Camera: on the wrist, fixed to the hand. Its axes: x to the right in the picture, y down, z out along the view.
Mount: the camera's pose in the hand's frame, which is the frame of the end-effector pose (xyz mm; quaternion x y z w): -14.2 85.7 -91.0 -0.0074 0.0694 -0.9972 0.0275
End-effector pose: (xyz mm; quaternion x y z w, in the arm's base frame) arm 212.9 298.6 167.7 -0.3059 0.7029 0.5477 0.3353
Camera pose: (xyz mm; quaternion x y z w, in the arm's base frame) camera 140.5 229.0 243.5 -0.7498 -0.2665 -0.3353 0.5043
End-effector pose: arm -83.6 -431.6 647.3 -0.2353 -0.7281 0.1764 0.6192
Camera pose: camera 18.4 -371.8 604.2 0.7027 -0.2130 -0.6343 0.2417
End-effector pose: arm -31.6 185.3 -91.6 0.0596 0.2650 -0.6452 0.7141
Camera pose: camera 22.3 250.5 -184.7 0.2231 -0.1211 0.7237 0.6417
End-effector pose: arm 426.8 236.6 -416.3 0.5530 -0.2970 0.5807 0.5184
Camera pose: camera 314.5 291.8 -429.5 0.2672 0.5750 -0.4648 0.6180
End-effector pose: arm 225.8 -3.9 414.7 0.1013 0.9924 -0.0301 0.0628
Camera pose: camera 246.4 83.7 502.6 0.9852 -0.1329 0.0491 0.0964
